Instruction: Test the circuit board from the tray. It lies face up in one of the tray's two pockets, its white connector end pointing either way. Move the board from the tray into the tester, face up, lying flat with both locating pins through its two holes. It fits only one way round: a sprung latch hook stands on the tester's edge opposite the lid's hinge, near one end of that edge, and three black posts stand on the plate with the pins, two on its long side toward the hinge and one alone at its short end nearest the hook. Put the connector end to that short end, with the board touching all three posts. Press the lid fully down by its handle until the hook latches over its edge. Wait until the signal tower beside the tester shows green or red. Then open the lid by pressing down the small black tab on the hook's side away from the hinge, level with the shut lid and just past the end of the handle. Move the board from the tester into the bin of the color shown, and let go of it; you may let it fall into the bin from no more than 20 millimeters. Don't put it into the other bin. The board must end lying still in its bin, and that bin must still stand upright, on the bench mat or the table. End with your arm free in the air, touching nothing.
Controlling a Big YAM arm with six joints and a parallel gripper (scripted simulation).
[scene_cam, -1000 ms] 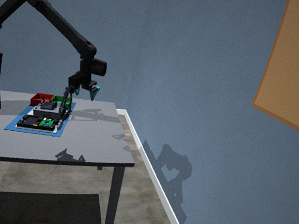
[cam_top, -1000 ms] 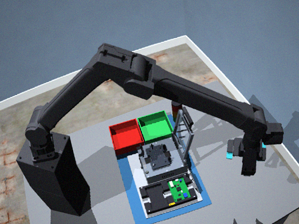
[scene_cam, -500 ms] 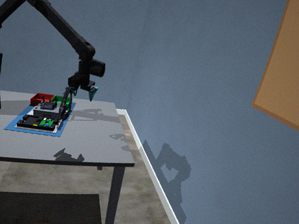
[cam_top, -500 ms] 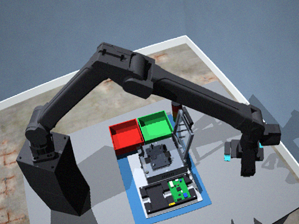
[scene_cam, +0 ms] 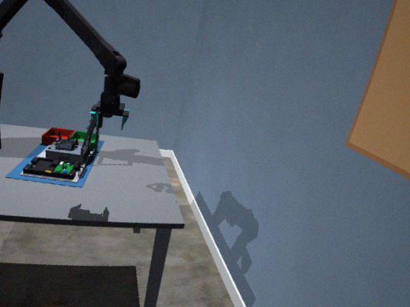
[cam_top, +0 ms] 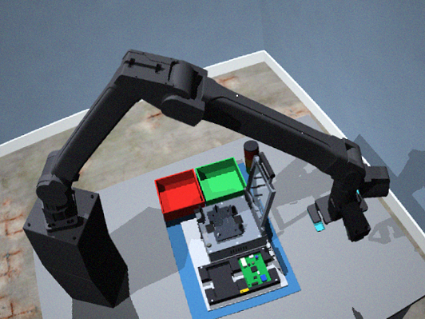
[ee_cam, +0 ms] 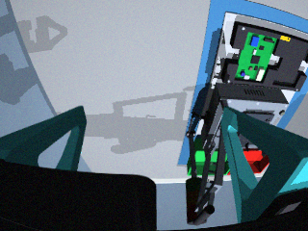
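Right now my hand is 250 mm above the green circuit board, 190 mm past it and 90 mm to the right of it. Also, from my hand: black latch hook 320 mm to the left, 280 mm behind, 180 mm below; clear lid 250 mm to the left, 100 mm behind, 90 mm below; green bin 460 mm to the left, 260 mm below, 170 mm behind.
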